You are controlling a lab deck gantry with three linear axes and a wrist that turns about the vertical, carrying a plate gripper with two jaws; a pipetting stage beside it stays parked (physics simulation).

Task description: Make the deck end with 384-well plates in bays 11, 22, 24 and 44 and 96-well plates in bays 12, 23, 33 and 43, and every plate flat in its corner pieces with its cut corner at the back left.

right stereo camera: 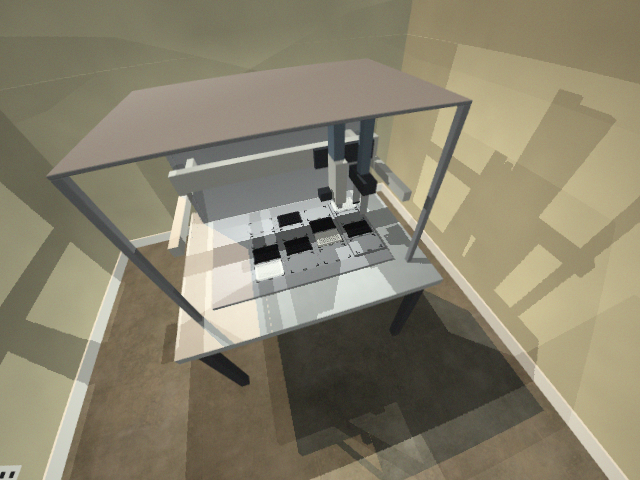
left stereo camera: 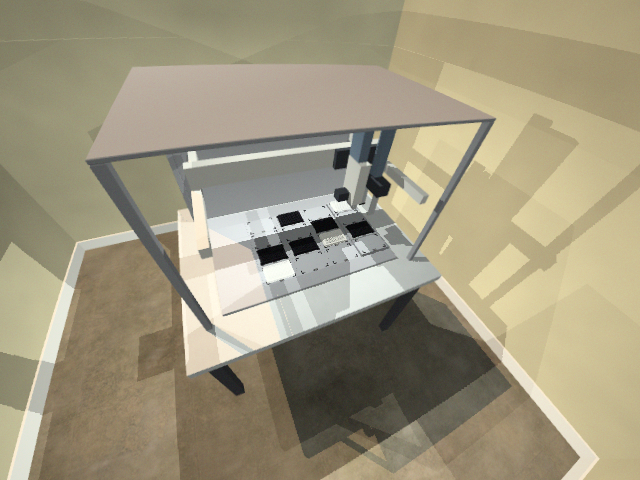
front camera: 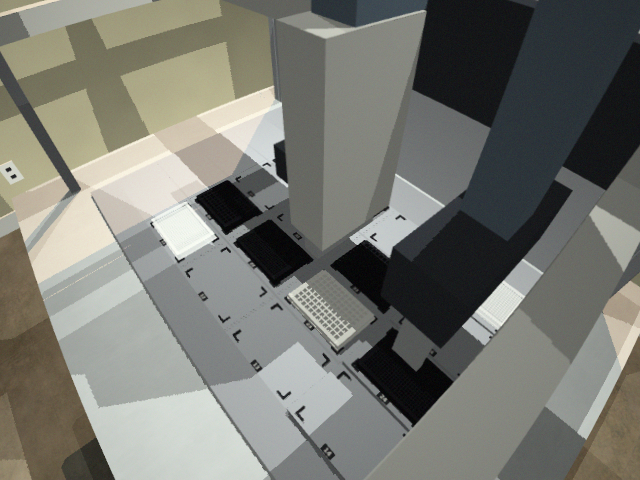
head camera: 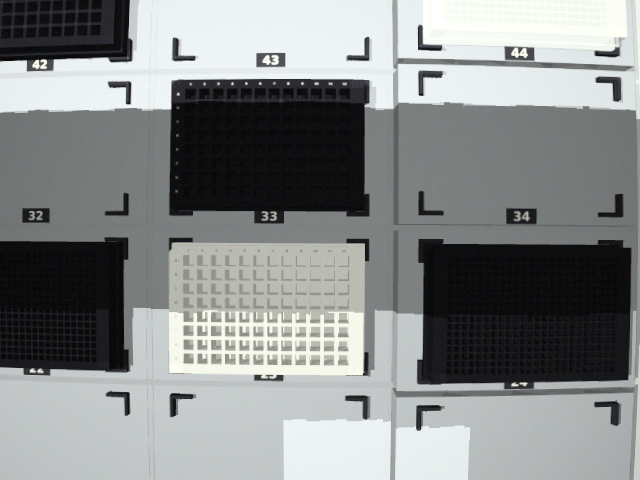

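Observation:
My gripper is open and raised above bay 24, its jaws apart. Below it, a black 384-well plate lies in bay 24. A beige 96-well plate lies in bay 23, a black 96-well plate in bay 33, and a black 384-well plate in bay 22. White plates lie in bay 11 and, fine-welled, bay 44. Coarse-welled black plates lie in bay 21 and bay 42. Bays 12 and 43 hold no plate. Cut corners are unclear.
The pale column of the parked pipetting stage stands left of my gripper and hides back bays in the front view. Black corner pieces mark bay 43 and bay 34. A pale beam crosses the front view at right.

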